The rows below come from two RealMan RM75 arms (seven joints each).
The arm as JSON. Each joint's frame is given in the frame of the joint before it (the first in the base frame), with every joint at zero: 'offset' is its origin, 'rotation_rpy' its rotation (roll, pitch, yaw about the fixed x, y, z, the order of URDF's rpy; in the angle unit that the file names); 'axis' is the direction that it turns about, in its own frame. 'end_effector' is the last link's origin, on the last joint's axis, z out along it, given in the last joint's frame.
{
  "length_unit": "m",
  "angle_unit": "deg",
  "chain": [
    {
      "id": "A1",
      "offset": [
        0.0,
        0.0,
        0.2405
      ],
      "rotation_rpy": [
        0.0,
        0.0,
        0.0
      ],
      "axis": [
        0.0,
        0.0,
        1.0
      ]
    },
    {
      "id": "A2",
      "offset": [
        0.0,
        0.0,
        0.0
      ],
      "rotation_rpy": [
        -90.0,
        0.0,
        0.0
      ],
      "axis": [
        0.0,
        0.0,
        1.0
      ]
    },
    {
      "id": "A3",
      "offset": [
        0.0,
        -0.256,
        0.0
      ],
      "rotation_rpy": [
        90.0,
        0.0,
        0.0
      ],
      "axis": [
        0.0,
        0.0,
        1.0
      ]
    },
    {
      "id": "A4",
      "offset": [
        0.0,
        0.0,
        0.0
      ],
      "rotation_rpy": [
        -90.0,
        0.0,
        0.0
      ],
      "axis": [
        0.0,
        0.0,
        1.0
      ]
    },
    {
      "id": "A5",
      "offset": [
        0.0,
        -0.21,
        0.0
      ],
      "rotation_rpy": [
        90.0,
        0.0,
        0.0
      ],
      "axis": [
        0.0,
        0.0,
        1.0
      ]
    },
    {
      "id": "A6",
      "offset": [
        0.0,
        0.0,
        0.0
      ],
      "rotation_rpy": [
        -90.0,
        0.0,
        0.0
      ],
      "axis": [
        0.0,
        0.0,
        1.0
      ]
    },
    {
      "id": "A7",
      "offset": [
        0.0,
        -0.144,
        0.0
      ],
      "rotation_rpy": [
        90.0,
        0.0,
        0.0
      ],
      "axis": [
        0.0,
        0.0,
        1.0
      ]
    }
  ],
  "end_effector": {
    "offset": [
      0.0,
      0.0,
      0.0
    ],
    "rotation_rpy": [
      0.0,
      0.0,
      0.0
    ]
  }
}
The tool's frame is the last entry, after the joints.
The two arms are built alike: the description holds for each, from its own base.
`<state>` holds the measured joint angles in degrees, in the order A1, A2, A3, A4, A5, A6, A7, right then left.
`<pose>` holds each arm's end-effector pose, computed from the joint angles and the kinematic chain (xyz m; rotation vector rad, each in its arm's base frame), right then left.
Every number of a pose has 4 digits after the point. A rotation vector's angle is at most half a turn.
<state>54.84 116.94 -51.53 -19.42 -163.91 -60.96 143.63 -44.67 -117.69 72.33 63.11 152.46 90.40 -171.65</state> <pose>0.2728 0.3963 -0.0493 -2.3189 1.3910 -0.5415 -0.1840 0.3827 0.0031 -2.2235 -1.5371 0.4695</pose>
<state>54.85 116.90 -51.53 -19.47 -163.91 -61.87 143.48 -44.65 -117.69 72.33 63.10 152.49 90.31 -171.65</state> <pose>0.2725 0.3945 -0.0493 -2.3282 1.3982 -0.5519 -0.1842 0.3828 0.0031 -2.2226 -1.5365 0.4685</pose>
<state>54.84 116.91 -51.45 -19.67 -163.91 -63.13 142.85 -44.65 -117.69 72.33 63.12 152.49 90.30 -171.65</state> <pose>0.2717 0.3921 -0.0494 -2.3472 1.4001 -0.5655 -0.1841 0.3829 0.0032 -2.2226 -1.5361 0.4680</pose>
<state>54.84 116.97 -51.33 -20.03 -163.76 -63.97 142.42 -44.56 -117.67 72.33 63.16 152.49 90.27 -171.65</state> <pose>0.2701 0.3913 -0.0494 -2.3606 1.4003 -0.5672 -0.1846 0.3828 0.0034 -2.2213 -1.5368 0.4674</pose>
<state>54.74 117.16 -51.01 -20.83 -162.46 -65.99 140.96 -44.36 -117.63 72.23 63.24 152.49 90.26 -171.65</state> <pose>0.2650 0.3888 -0.0509 -2.4022 1.4066 -0.5530 -0.1858 0.3825 0.0041 -2.2178 -1.5405 0.4654</pose>
